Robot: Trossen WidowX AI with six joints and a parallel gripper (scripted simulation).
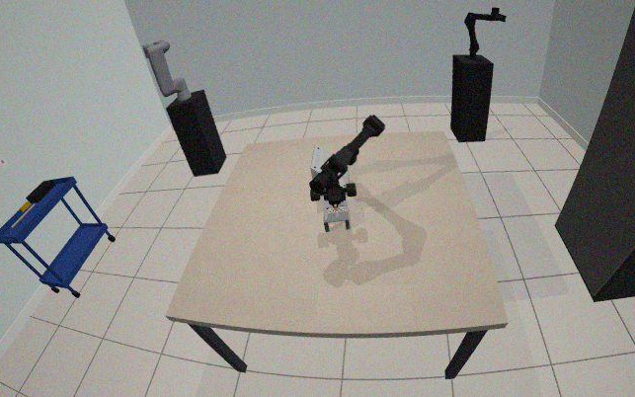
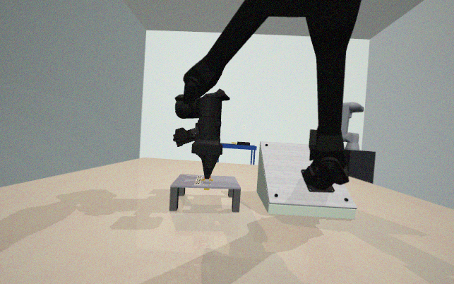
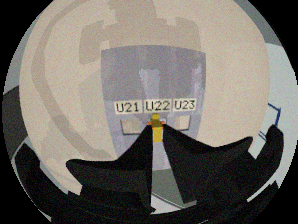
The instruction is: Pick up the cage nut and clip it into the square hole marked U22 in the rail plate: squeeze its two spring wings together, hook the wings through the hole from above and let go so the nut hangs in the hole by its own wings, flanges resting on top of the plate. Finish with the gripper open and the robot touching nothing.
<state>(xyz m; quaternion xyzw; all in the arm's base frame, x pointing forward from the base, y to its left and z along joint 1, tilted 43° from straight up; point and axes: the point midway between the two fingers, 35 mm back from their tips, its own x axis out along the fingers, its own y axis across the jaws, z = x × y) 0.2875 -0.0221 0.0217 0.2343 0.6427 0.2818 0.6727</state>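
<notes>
My gripper tip is now 1 cm above the cage nut.
</notes>
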